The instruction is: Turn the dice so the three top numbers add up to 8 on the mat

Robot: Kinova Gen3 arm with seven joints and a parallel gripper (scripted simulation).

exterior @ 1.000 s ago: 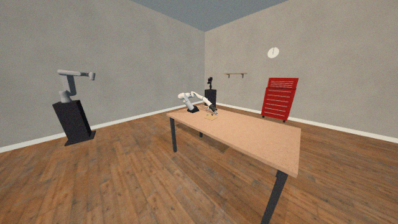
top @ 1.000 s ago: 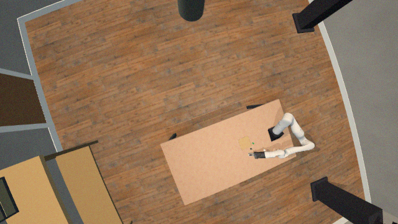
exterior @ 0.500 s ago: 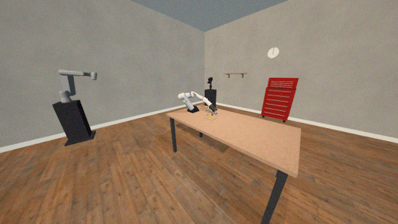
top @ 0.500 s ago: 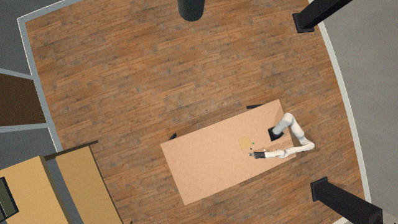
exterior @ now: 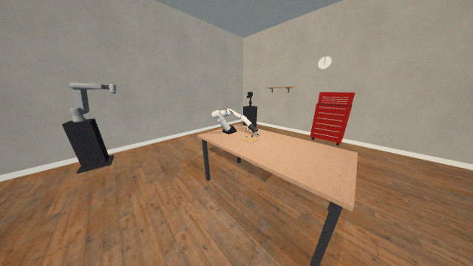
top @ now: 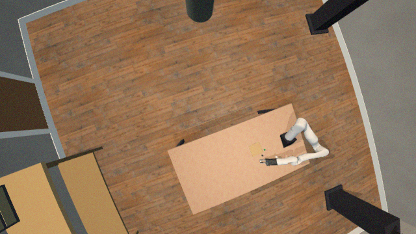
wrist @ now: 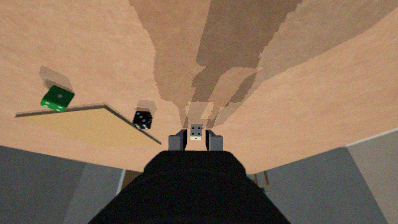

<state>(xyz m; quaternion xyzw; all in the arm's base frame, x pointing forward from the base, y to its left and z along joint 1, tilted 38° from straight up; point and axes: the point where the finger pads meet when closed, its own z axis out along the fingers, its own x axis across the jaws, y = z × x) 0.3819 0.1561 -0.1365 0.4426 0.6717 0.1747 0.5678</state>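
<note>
Right now the white die is 10 mm ahead of my hand and 10 mm below it. Round my hand: black die 30 mm behind, 60 mm to the right, 10 mm below; green die 70 mm behind, 120 mm to the right, 10 mm below; tan mat 30 mm ahead, 150 mm to the right, 20 mm below.
</note>
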